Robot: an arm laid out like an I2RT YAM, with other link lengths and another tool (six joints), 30 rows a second.
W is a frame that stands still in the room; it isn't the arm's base.
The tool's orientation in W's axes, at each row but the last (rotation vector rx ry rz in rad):
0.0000, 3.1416, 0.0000
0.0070, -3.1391, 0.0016
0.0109, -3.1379, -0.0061
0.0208, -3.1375, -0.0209
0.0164, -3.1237, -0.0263
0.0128, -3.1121, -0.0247
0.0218, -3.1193, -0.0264
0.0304, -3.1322, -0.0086
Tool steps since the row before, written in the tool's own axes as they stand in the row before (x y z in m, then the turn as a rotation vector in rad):
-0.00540, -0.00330, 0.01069, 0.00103, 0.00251, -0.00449
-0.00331, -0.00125, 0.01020, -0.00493, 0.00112, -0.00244
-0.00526, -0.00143, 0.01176, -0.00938, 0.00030, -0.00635
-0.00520, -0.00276, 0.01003, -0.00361, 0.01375, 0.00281
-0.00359, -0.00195, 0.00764, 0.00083, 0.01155, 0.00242
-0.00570, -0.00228, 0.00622, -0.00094, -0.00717, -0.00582
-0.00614, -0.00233, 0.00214, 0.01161, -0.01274, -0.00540
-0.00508, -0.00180, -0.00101, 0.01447, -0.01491, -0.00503
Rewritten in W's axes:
0.00540, -0.00330, -0.01069, -0.00103, 0.00251, 0.00449
0.00329, -0.00125, -0.01021, 0.00493, 0.00114, 0.00243
0.00523, -0.00135, -0.01178, 0.00940, 0.00034, 0.00632
0.00520, -0.00256, -0.01009, 0.00342, 0.01383, -0.00264
0.00347, -0.00178, -0.00773, -0.00099, 0.01158, -0.00221
0.00553, -0.00213, -0.00642, 0.00117, -0.00725, 0.00567
0.00612, -0.00221, -0.00231, -0.01131, -0.01299, 0.00544
0.00512, -0.00171, 0.00095, -0.01413, -0.01522, 0.00508

